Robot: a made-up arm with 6 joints. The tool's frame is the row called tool.
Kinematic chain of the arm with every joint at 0, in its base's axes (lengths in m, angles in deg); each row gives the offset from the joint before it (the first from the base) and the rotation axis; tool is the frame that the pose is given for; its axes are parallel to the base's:
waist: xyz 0 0 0.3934 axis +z
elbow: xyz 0.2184 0 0 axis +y
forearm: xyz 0 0 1.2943 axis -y
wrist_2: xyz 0 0 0.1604 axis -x
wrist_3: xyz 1.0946 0 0 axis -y
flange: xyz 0.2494 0 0 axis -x
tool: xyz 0 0 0
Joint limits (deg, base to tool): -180..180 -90..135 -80.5..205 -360..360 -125..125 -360..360
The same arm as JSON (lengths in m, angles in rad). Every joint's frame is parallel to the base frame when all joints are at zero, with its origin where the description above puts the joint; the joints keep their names.
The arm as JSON. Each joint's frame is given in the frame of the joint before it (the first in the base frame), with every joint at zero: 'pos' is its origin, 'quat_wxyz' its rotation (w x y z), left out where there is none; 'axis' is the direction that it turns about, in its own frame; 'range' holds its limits. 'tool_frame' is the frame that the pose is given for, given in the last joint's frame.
{"length_unit": "m", "angle_unit": "rad", "joints": [{"joint": "waist", "pos": [0.0, 0.0, 0.3934], "axis": "+z", "range": [-3.1416, 3.1416]}, {"joint": "elbow", "pos": [0.2184, 0.0, 0.0], "axis": "+y", "range": [-1.5708, 2.3562]}, {"joint": "forearm", "pos": [0.0, 0.0, 1.2943], "axis": "-y", "range": [-1.405, 3.5779]}, {"joint": "wrist_2", "pos": [0.0, 0.0, 0.1604], "axis": "-x", "range": [-6.2832, 6.2832]}, {"joint": "wrist_3", "pos": [1.0946, 0.0, 0.0], "axis": "-y", "range": [-2.1817, 2.1817]}, {"joint": "flange", "pos": [0.2494, 0.0, 0.0], "axis": "-x", "range": [-6.2832, 6.2832]}], "tool_frame": {"pos": [0.0, 0.0, 0.0]}}
